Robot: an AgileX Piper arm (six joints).
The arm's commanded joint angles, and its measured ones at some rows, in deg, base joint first. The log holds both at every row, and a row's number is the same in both.
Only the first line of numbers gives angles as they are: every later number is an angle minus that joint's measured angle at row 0.
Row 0, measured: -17.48, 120.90, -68.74, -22.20, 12.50, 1.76
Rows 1 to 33, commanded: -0.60, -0.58, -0.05, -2.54, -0.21, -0.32; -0.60, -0.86, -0.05, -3.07, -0.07, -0.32; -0.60, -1.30, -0.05, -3.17, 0.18, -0.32; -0.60, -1.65, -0.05, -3.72, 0.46, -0.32; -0.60, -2.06, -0.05, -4.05, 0.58, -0.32; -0.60, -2.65, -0.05, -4.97, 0.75, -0.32; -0.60, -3.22, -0.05, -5.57, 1.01, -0.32; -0.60, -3.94, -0.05, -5.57, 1.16, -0.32; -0.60, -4.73, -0.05, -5.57, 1.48, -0.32; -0.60, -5.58, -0.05, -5.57, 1.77, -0.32; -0.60, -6.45, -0.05, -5.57, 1.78, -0.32; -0.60, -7.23, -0.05, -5.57, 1.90, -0.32; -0.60, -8.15, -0.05, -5.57, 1.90, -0.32; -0.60, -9.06, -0.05, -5.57, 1.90, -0.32; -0.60, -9.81, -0.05, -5.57, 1.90, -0.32; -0.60, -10.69, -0.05, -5.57, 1.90, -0.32; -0.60, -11.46, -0.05, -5.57, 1.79, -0.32; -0.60, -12.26, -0.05, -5.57, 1.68, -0.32; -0.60, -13.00, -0.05, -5.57, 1.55, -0.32; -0.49, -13.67, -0.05, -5.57, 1.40, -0.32; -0.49, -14.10, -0.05, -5.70, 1.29, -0.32; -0.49, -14.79, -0.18, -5.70, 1.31, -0.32; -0.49, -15.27, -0.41, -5.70, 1.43, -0.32; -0.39, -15.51, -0.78, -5.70, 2.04, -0.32; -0.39, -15.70, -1.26, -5.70, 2.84, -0.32; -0.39, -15.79, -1.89, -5.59, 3.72, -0.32; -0.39, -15.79, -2.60, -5.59, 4.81, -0.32; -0.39, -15.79, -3.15, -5.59, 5.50, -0.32; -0.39, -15.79, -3.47, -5.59, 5.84, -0.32; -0.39, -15.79, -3.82, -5.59, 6.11, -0.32; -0.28, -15.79, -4.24, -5.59, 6.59, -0.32; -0.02, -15.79, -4.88, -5.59, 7.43, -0.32; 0.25, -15.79, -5.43, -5.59, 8.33, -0.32
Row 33, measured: -0.58, -14.24, -2.64, -4.08, 8.56, 0.12
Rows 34 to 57, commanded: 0.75, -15.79, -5.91, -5.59, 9.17, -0.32; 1.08, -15.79, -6.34, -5.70, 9.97, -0.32; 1.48, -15.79, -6.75, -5.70, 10.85, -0.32; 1.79, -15.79, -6.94, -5.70, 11.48, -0.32; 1.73, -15.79, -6.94, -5.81, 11.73, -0.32; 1.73, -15.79, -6.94, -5.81, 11.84, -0.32; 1.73, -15.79, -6.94, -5.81, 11.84, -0.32; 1.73, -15.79, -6.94, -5.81, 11.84, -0.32; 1.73, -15.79, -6.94, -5.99, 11.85, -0.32; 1.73, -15.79, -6.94, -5.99, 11.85, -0.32; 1.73, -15.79, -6.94, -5.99, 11.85, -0.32; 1.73, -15.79, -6.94, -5.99, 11.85, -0.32; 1.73, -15.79, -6.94, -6.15, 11.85, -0.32; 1.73, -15.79, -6.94, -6.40, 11.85, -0.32; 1.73, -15.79, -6.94, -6.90, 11.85, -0.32; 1.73, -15.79, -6.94, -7.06, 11.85, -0.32; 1.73, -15.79, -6.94, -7.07, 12.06, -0.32; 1.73, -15.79, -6.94, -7.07, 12.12, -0.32; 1.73, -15.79, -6.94, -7.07, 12.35, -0.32; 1.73, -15.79, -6.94, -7.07, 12.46, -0.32; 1.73, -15.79, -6.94, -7.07, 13.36, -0.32; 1.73, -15.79, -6.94, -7.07, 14.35, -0.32; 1.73, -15.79, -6.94, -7.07, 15.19, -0.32; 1.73, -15.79, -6.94, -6.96, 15.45, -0.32
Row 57, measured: 1.57, -14.52, -5.99, -5.21, 15.12, 0.22
